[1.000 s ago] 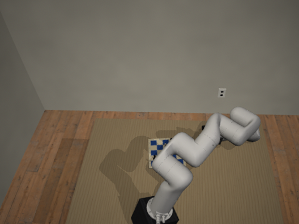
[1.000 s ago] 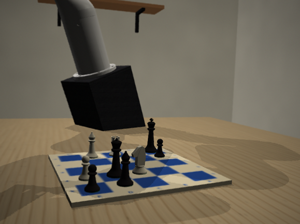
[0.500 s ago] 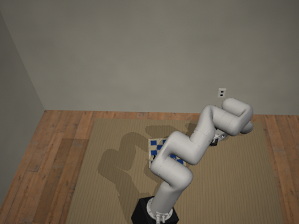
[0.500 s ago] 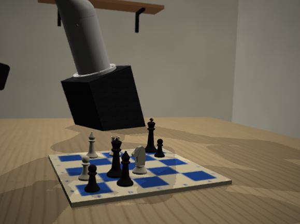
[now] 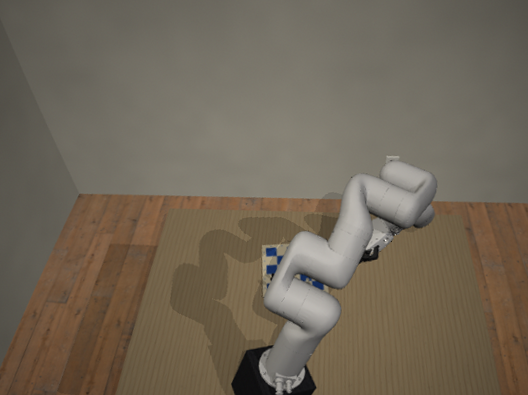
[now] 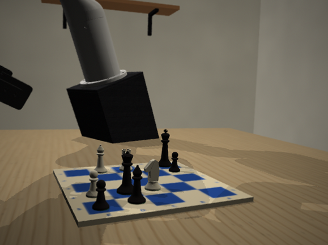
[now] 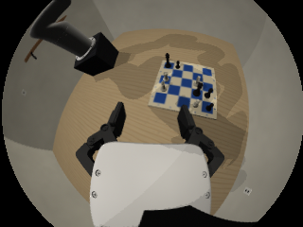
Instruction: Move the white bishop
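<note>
Now: the white bishop 130 mm to the left of my hand, 110 mm below it and 30 mm behind it. Also, from my hand: black bishop (140 mm to the left, 120 mm ahead, 110 mm below); black queen (140 mm to the left, 100 mm below, 80 mm ahead); white pawn (120 mm below, 100 mm to the left, 80 mm ahead).
</note>
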